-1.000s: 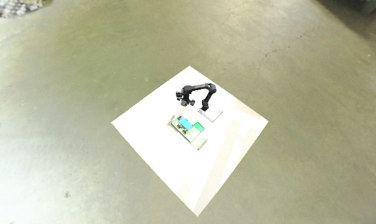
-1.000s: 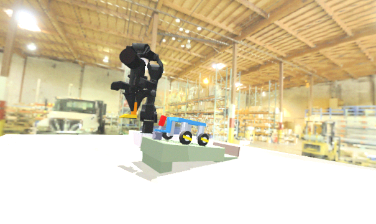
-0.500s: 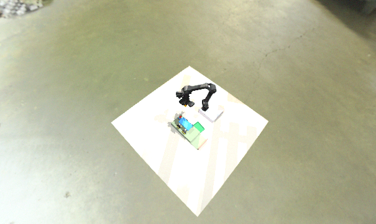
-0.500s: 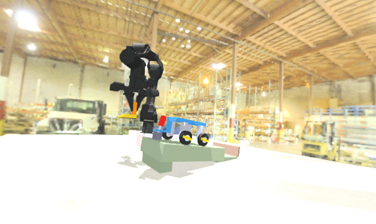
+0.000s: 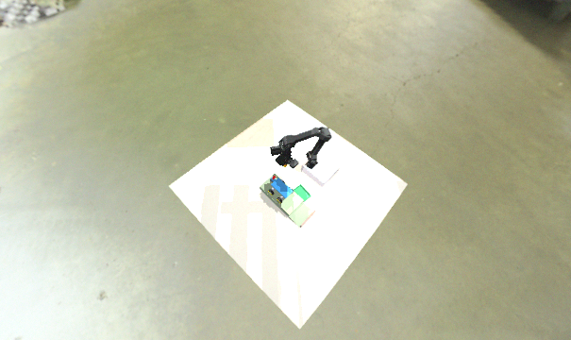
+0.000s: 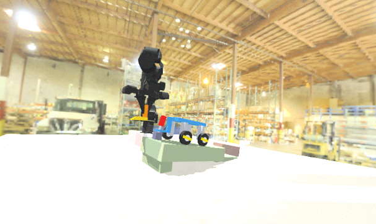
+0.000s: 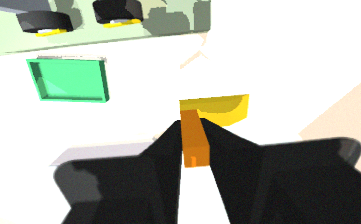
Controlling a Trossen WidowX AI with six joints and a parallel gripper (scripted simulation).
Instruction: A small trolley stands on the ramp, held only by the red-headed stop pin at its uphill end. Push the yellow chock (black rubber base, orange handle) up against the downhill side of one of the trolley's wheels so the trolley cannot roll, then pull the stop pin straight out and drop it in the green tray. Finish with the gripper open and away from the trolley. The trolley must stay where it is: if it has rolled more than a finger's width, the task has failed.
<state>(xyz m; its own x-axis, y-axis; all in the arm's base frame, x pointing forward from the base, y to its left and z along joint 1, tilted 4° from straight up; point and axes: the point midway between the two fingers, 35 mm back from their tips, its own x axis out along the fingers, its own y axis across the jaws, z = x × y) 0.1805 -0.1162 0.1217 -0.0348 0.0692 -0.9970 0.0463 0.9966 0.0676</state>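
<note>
The red-headed stop pin is 130 mm ahead of my gripper tip and 40 mm below it. The rest, counted from my gripper tip: blue trolley 150 mm ahead, 90 mm to the left, 60 mm below; pale green ramp 150 mm ahead, 120 mm below, 100 mm to the left; yellow chock 20 mm to the right, 10 mm below.
</note>
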